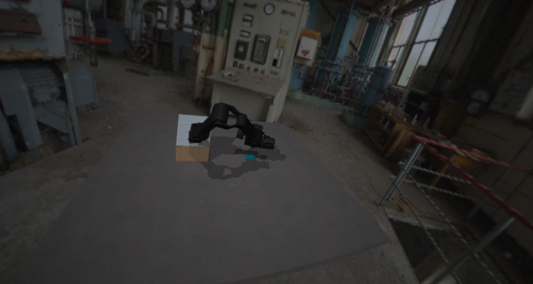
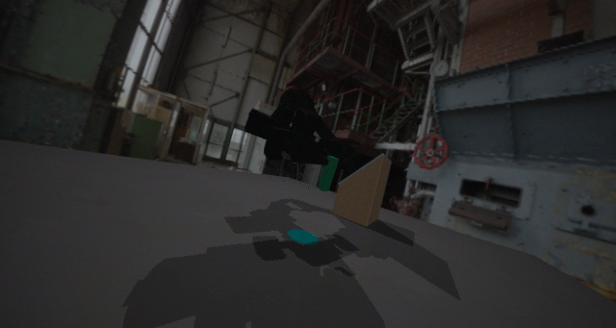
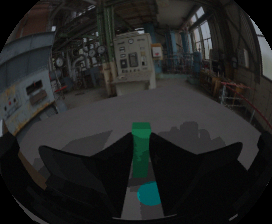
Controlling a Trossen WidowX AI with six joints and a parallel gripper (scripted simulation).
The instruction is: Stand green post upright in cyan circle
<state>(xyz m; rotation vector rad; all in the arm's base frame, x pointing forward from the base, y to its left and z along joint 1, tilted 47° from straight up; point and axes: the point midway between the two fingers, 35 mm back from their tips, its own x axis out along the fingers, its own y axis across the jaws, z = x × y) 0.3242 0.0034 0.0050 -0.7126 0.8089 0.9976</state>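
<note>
The cyan circle is 15 cm below my gripper tip and 2 cm to the right of it. The rest, counted from my gripper tip: green post 2 cm below.
</note>
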